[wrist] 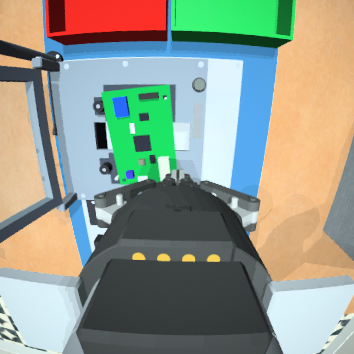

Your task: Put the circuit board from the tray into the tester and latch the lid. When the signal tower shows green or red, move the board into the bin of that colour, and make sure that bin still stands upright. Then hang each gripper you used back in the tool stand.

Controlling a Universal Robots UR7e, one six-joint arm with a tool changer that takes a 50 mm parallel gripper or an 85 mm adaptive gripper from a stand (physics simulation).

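Frame: origin at the arm's base, x back, y right, z up, level; centimetres.
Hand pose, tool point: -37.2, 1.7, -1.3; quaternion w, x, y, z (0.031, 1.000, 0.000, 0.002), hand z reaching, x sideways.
Each offset is from my tool point to the top centre of the thing, as dx, dy, dz. "pt": to the spot under its first point. Level surfaces: height alone.
The green circuit board @[-4.0, +3.0, -18.6] (155,125) lies turned slightly askew over the tester's nest, on the grey tester plate @[dz -21.5] (80,150). Its near right corner is close to the fingertips; whether they touch it I cannot tell. The tester's lid (41,135) stands open at the left, its dark frame partly out of view. My adaptive gripper (177,176) has its fingertips together and is shut, with no board between them. The gripper body hides the near part of the tester. The red bin @[pt -9.6, +18.3, -26.9] (107,17) and the green bin @[pt +6.5, +18.4, -26.9] (230,17) stand side by side at the far end, partly cut off. The signal tower does not show.
Black round posts (98,106) (105,168) stand left of the board. A grey round knob @[pt +2.3, +9.1, -21.0] (199,84) is at the plate's far right. A white strip @[pt +6.8, +5.5, -26.9] (225,115) and a blue base (257,120) run along the right. A grey block (342,200) is at the right edge.
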